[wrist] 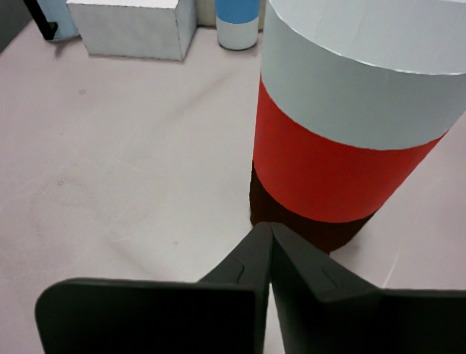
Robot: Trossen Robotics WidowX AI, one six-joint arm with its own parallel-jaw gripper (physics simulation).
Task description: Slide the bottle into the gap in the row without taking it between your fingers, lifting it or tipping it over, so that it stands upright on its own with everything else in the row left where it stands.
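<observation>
A large bottle with a pale grey upper body, a red band and a dark brown base stands upright at the right; its top is out of view. My gripper is shut and empty, low in front of the bottle's base, left of its middle. The fingertips overlap the base's lower edge in the view; I cannot tell whether they touch it. At the back stand a white box and, right of it and apart, a white bottle with a blue band. The large bottle hides whatever is behind it on the right.
A light blue cylinder with a black handle stands at the back left, beside the box. A pale upright board shows behind the box and the blue-banded bottle. The light table top stretches left of the large bottle.
</observation>
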